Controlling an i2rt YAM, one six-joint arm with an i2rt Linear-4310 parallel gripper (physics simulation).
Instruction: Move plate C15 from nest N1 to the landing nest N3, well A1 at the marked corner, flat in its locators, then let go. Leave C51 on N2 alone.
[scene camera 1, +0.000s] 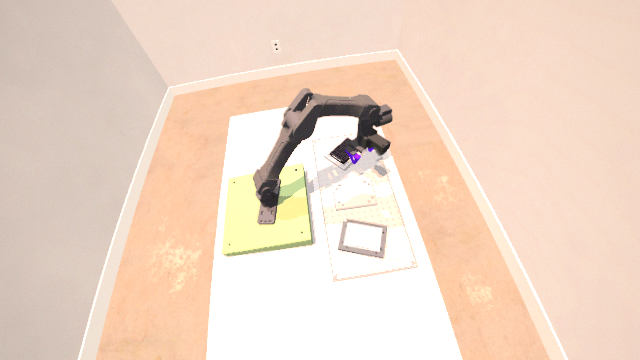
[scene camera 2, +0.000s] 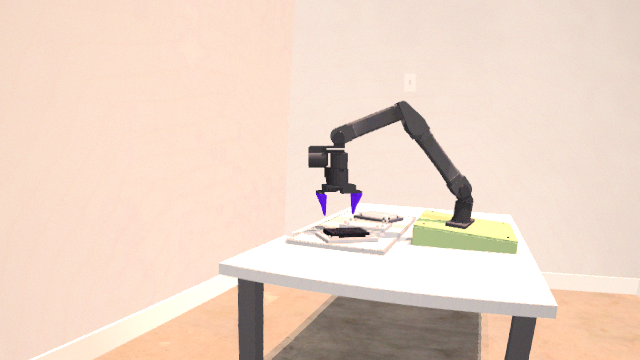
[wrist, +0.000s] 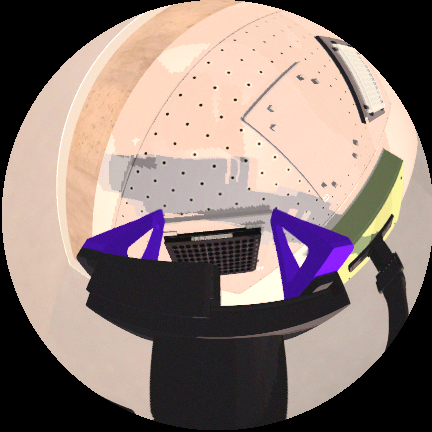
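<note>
A black many-welled plate (scene camera 1: 342, 151) (scene camera 2: 346, 232) (wrist: 215, 252) sits on a pale nest (scene camera 1: 332, 160) (scene camera 2: 356, 240). A white plate (scene camera 1: 364, 237) (scene camera 2: 378, 217) (wrist: 362, 75) sits in a dark grey nest (scene camera 1: 343, 236) at the other end of the board. Between them is a pale nest (scene camera 1: 355, 198) (wrist: 310, 115) with small locators and no plate. No plate or nest label is readable. My gripper (scene camera 1: 363, 155) (scene camera 2: 339, 214) (wrist: 217, 214) points down, open and empty, above the black plate's end of the board. In the wrist view the black plate shows between the purple fingers, below and apart from them.
The nests stand on a perforated board (scene camera 1: 400, 255) (wrist: 200, 125) on the white table (scene camera 1: 280, 300) (scene camera 2: 400, 280). The arm is mounted on a yellow-green block (scene camera 1: 240, 215) (scene camera 2: 465, 242) beside the board. The arm's shadow falls across the board.
</note>
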